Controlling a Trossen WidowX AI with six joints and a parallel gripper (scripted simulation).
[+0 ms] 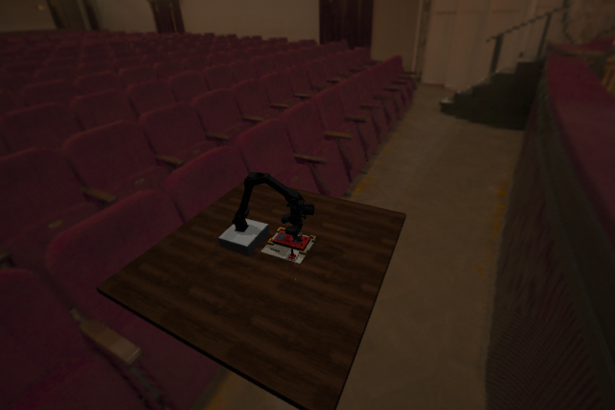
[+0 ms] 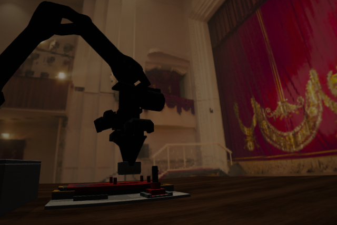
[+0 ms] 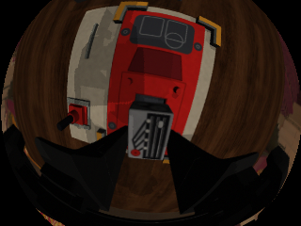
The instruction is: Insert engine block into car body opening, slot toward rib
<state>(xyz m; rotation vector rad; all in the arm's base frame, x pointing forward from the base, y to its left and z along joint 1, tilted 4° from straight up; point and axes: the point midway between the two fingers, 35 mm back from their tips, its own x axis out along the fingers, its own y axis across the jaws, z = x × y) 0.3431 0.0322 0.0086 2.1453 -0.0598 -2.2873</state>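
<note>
The baseplate is 30 mm behind my gripper tip, 20 mm to the right of it and 50 mm below it. Also, from my gripper tip: engine block: 10 mm below.
</note>
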